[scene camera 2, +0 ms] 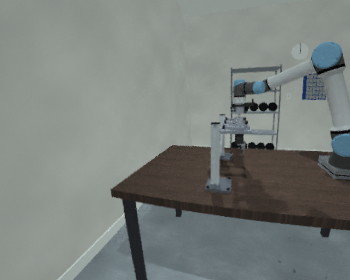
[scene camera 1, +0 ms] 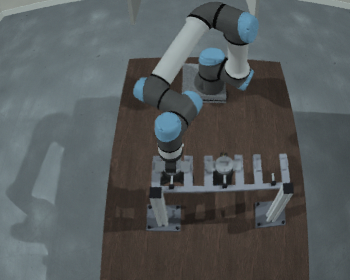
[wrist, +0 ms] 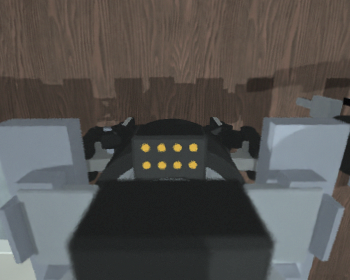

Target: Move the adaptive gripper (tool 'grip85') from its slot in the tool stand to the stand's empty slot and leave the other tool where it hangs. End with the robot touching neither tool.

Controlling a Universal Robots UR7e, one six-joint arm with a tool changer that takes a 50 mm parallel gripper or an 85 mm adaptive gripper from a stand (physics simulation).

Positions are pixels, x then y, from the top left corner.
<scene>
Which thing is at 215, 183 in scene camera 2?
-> A tool stand.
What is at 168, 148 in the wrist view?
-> An adaptive gripper.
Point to a tool stand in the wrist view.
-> At 296, 152
</scene>
